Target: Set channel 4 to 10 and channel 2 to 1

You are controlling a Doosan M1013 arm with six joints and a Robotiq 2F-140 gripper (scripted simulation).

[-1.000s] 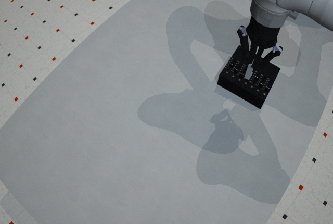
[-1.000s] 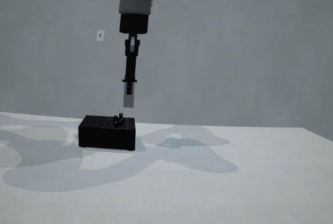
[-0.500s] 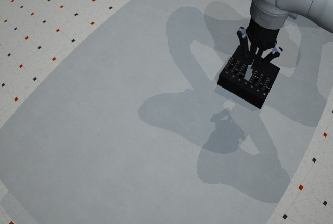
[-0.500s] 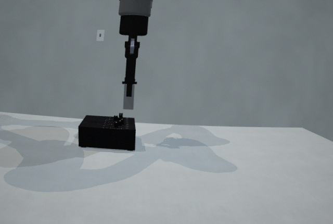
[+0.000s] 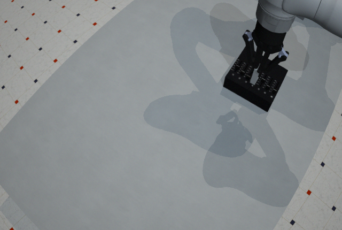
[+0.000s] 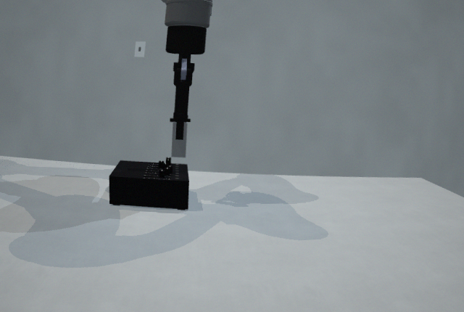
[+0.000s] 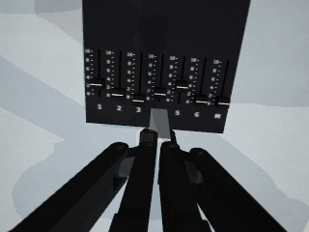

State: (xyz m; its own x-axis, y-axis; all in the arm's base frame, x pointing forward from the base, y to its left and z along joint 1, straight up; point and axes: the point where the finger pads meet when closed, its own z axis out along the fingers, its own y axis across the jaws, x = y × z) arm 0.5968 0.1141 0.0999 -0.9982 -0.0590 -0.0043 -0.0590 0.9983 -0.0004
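Now: hand 5 cm above the channel 4 fader cap and 2 cm past it. Round my hand: channel 5 fader cap: 5 cm below, 3 cm behind, 2 cm to the left; channel 2 fader cap: 5 cm to the right, 5 cm below, 2 cm behind; channel 1 fader cap: 7 cm to the right, 5 cm below, 2 cm behind.
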